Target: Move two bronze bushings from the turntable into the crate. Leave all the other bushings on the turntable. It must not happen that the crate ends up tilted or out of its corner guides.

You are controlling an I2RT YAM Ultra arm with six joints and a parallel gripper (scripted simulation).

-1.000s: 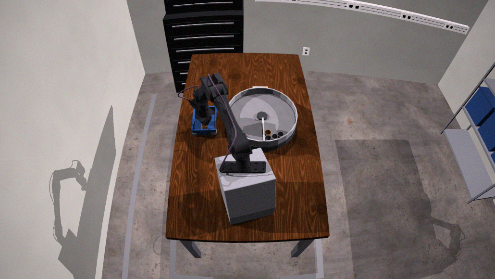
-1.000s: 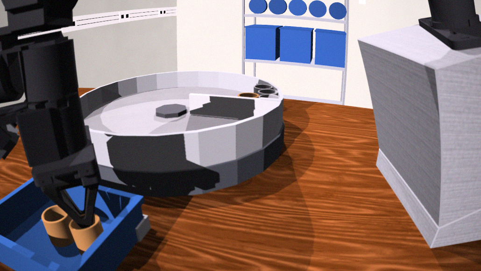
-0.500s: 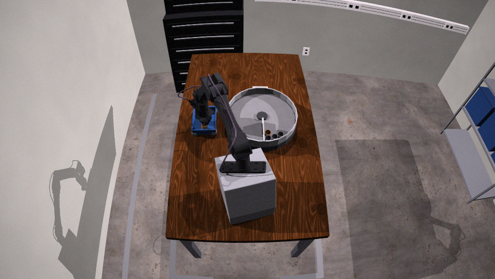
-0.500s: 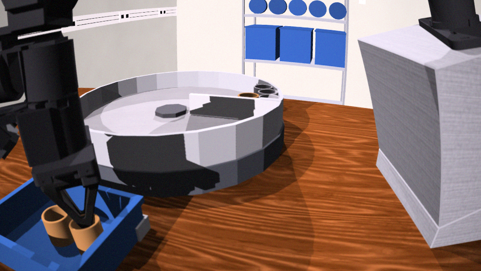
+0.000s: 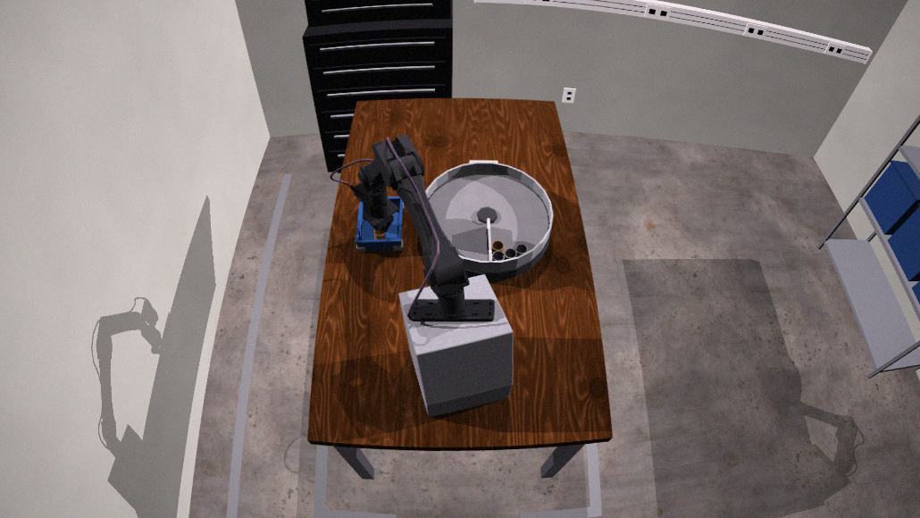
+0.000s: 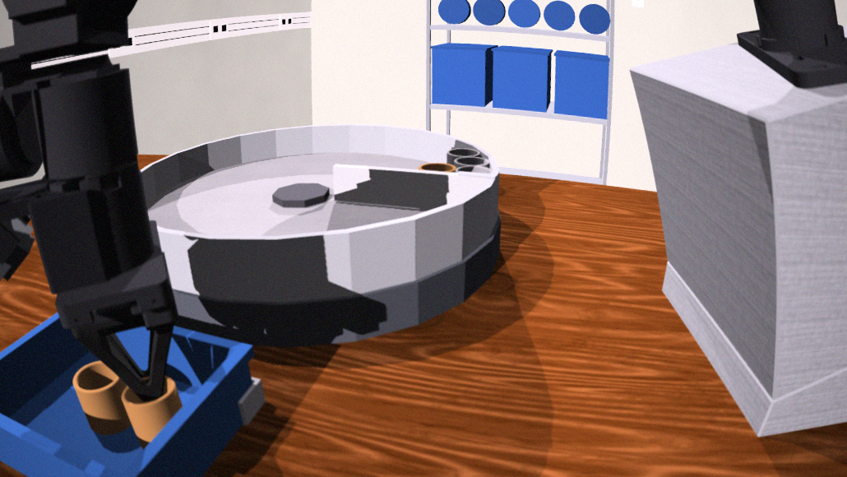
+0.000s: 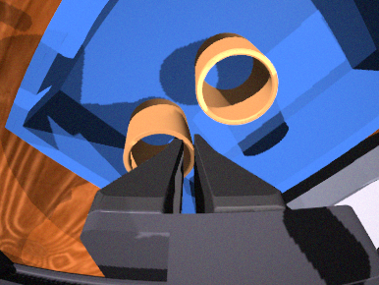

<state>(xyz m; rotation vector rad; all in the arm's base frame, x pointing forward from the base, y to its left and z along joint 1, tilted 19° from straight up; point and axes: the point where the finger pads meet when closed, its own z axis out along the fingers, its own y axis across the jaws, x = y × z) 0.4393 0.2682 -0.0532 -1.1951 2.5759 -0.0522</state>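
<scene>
Now: the blue crate 4 cm ahead of my hand, 2 cm to the left of it and 2 cm below it. From my hand the other things lie so: grey turntable (8 cm ahead, 33 cm to the right, 1 cm above).
</scene>
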